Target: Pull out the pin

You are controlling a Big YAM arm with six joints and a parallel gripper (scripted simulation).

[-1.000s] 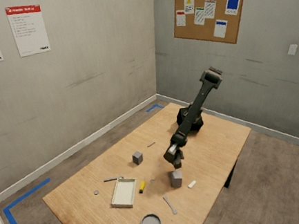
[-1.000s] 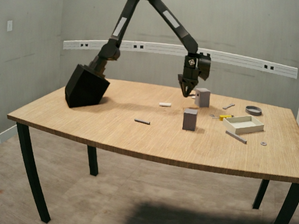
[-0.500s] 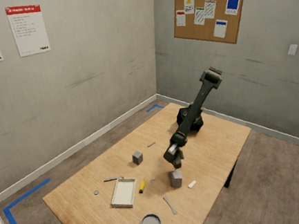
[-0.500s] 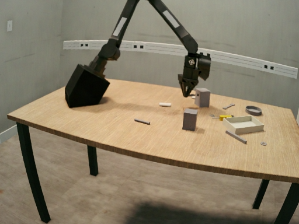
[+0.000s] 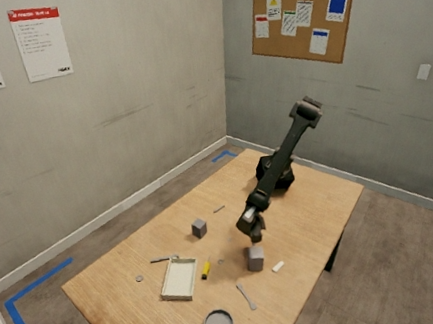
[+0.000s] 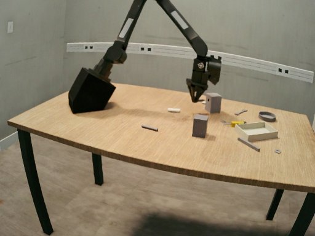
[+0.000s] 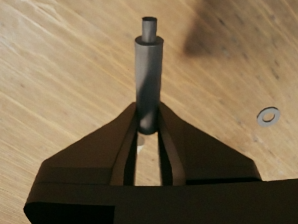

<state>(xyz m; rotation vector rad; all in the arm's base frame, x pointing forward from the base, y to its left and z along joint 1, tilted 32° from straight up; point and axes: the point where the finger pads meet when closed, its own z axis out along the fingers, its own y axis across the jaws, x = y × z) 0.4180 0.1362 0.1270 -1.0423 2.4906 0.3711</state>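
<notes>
Right now my hand is 30 mm to the right of the short grey pin and 20 mm short of it. From my hand the other things lie so: spanner (200 mm ahead, 150 mm to the left, 50 mm below); then white tray (340 mm ahead, 90 mm to the right, 40 mm below); then grey ring dish (350 mm ahead, 160 mm to the left, 40 mm below).
</notes>
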